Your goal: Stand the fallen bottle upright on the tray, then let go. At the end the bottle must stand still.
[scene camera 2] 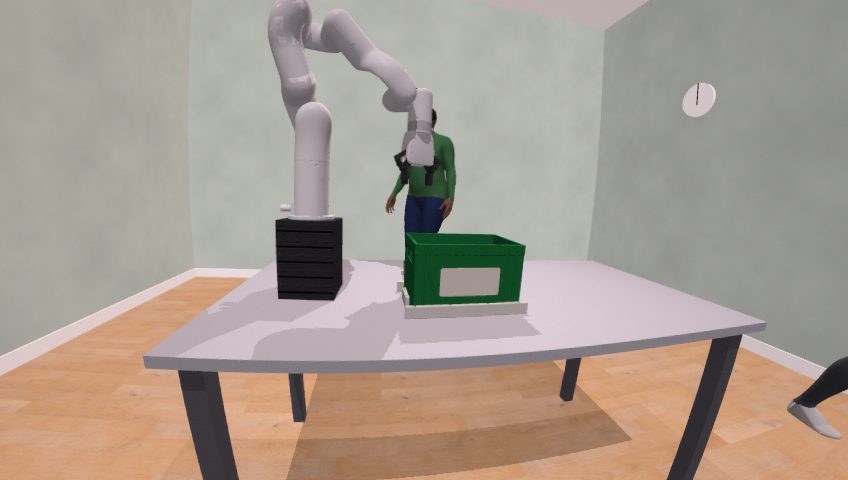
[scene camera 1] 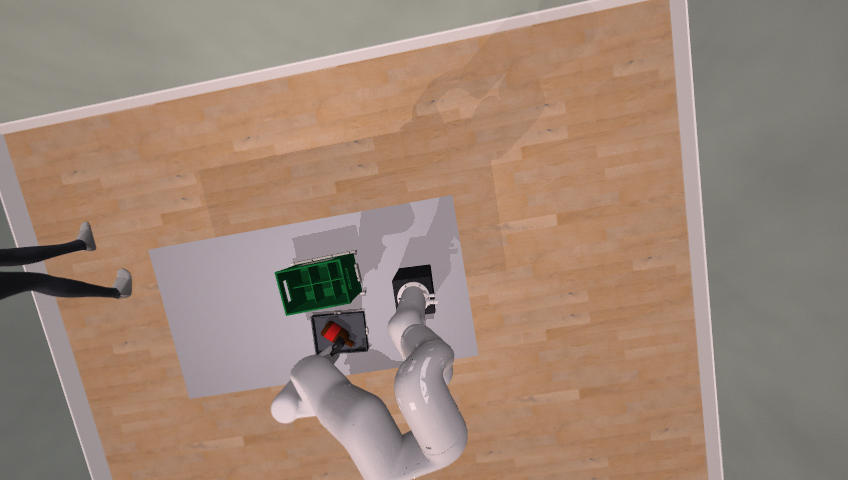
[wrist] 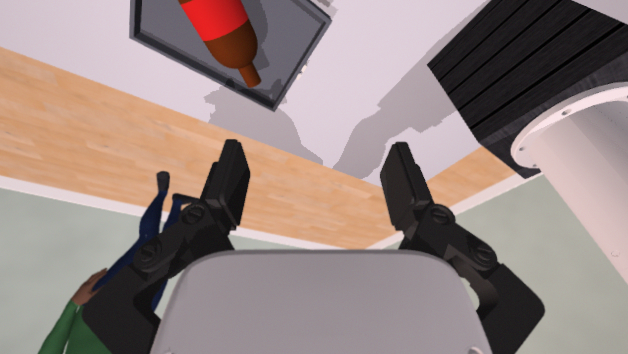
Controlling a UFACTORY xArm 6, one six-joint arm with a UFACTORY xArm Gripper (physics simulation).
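Pixels of known places: gripper, fingertip midpoint: [scene camera 2: 416,185] [scene camera 1: 332,346] [wrist: 316,157]; arm's base at its link origin: [scene camera 2: 311,218] [scene camera 1: 413,297] [wrist: 571,129].
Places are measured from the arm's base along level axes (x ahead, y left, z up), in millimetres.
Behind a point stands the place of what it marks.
Observation:
The brown bottle [scene camera 1: 333,331] @(x 390, y 181, z -137 mm) [wrist: 220,21] @(x 391, y 192, z -131 mm) with a red label lies on its side in the dark grey tray [scene camera 1: 358,322] @(x 293, y 173, z -202 mm) [wrist: 295,32] @(x 295, y 169, z -203 mm). Its neck points to the lower right in scene camera 1 and in the wrist view, toward a tray corner. Its base end is cut off in the wrist view. My gripper [scene camera 1: 338,343] @(x 292, y 128, z 105 mm) [scene camera 2: 417,182] @(x 292, y 128, z 105 mm) [wrist: 316,157] @(x 292, y 128, z 105 mm) is open and empty, with its fingers pointing down. It is high above the table and apart from the bottle. In scene camera 1 it partly covers the tray. Scene camera 2 does not show the bottle.
A green crate [scene camera 1: 318,286] @(x 449, y -24, z -165 mm) [scene camera 2: 511,273] @(x 528, y -130, z -104 mm) with compartments stands beside the tray, on the table [scene camera 1: 226,315] @(x 939, y 102, z -208 mm) [scene camera 2: 595,309] @(x 792, y -114, z -208 mm). The black base block [scene camera 1: 416,273] @(x -13, y -78, z -67 mm) [scene camera 2: 309,258] @(x 18, y -77, z -95 mm) [wrist: 520,60] @(x 76, y -6, z -71 mm) carries the arm. A person in green [scene camera 2: 445,160] stands behind the table.

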